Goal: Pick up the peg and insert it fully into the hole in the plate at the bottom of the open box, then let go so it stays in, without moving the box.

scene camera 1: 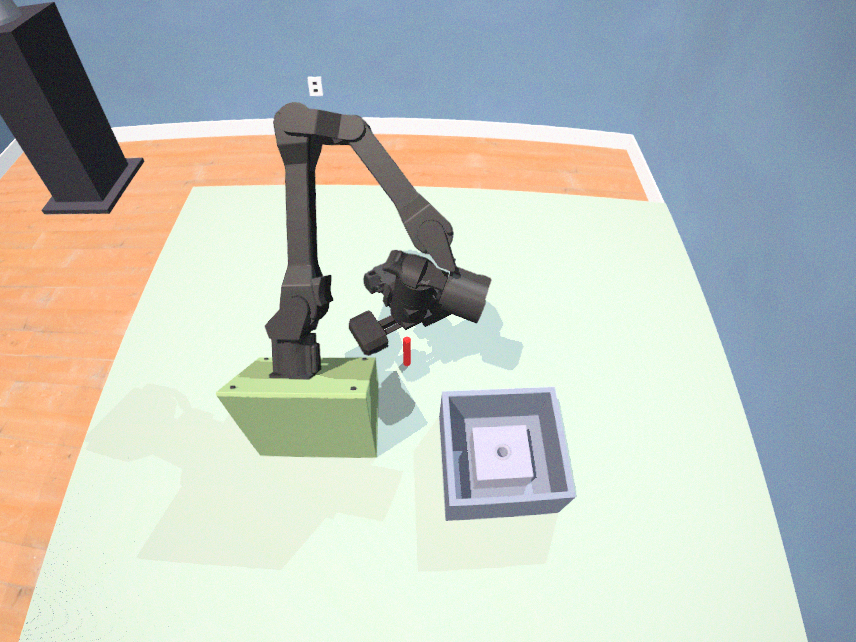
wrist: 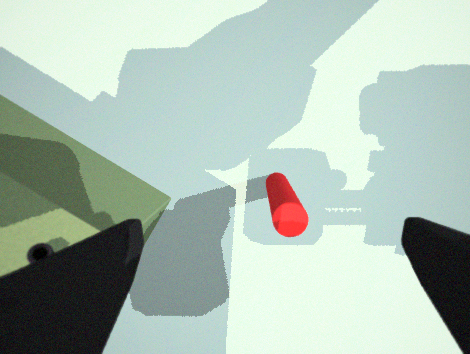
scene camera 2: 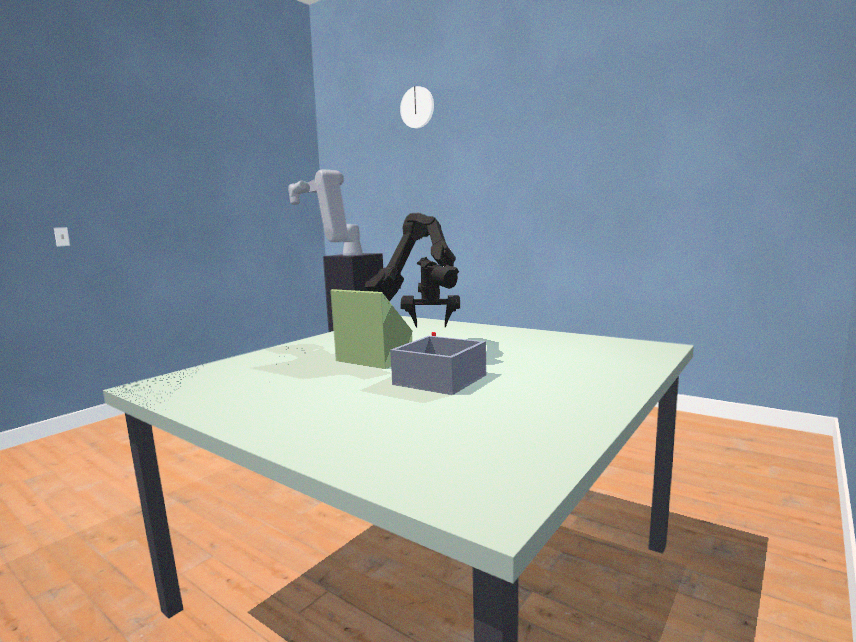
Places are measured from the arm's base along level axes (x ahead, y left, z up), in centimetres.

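Pixels of known places: gripper, between the fingertips: (scene camera 1: 402,336) (wrist: 270,230) (scene camera 2: 430,327); arm's base, origin of its link: (scene camera 1: 295,373) (scene camera 2: 369,309).
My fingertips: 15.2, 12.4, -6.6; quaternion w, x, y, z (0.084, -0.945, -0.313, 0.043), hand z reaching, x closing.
Observation:
For each thing: its top centre in the pictures, then the offset to it from my fingertips, as dx, dy, dz. "spot": a spot on its surface instead. Level surfaces: height alone.
- red peg, centre of its top: (wrist: 290,220) (scene camera 1: 406,339) (scene camera 2: 433,332) +0.8, +0.4, -1.7
- grey-blue open box, centre of its top: (scene camera 1: 506,442) (scene camera 2: 439,345) +17.7, -18.8, +0.1
- pale plate, centre of its top: (scene camera 1: 502,451) +17.7, -18.8, -3.6
- empty round hole, a spot on its surface: (scene camera 1: 504,451) spot: +18.3, -18.1, -5.4
- table top, height of its surface: dz -9.7
The red peg (scene camera 1: 406,351) (scene camera 2: 433,334) (wrist: 284,202) stands upright on the table, between the green block and the box in scene camera 1; its lower part is hidden behind the box in scene camera 2. My gripper (scene camera 2: 431,326) (wrist: 270,230) is open and empty, pointing down above the peg. In the wrist view the peg's top shows between the two fingertips, slightly nearer the left one. The grey-blue open box (scene camera 1: 508,512) (scene camera 2: 421,371) stands on the table. Inside it, the pale plate (scene camera 1: 489,467) has an empty round hole (scene camera 1: 504,451) at its middle.
The green block (scene camera 1: 318,428) (scene camera 2: 358,328) (wrist: 115,185) under the arm's base stands close to the peg and to the left of the box. The table top (scene camera 1: 622,552) (scene camera 2: 553,414) carries the arm's shadows. A dark pedestal (scene camera 1: 62,110) (scene camera 2: 352,272) with a light-coloured arm (scene camera 2: 331,207) stands behind the table.

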